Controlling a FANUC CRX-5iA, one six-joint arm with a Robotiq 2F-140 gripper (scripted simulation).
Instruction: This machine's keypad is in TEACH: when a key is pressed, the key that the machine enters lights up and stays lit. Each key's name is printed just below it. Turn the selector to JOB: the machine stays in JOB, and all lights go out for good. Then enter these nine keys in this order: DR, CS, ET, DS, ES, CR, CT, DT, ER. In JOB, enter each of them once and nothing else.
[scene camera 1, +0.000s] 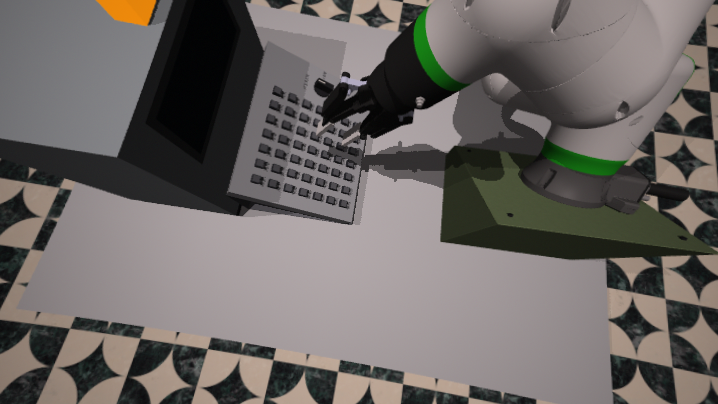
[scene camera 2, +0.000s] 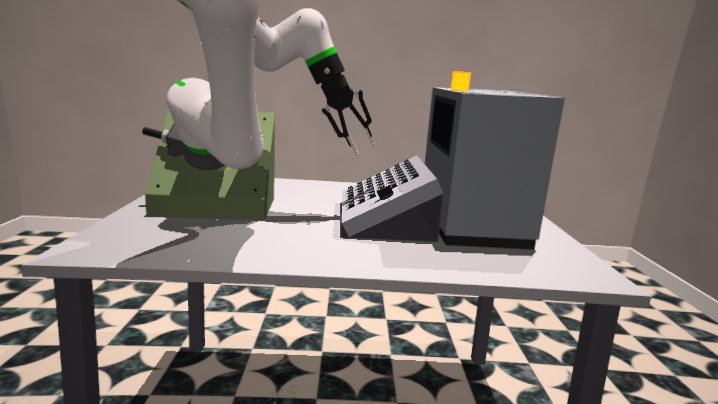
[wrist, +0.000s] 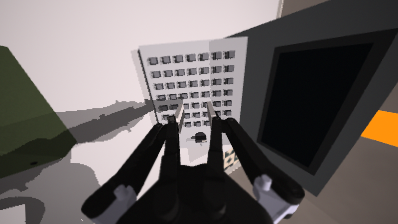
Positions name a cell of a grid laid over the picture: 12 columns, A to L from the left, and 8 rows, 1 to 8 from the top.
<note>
I see my gripper (scene camera 1: F3), a machine cabinet (scene camera 1: C3) and a grey keypad (scene camera 1: E2).
My gripper also shows in scene camera 2 (scene camera 2: G4) and in the wrist view (wrist: F4). The machine cabinet also shows in scene camera 2 (scene camera 2: I4) and in the wrist view (wrist: J4). The grey keypad also shows in scene camera 2 (scene camera 2: G5) and in the wrist view (wrist: H2).
</note>
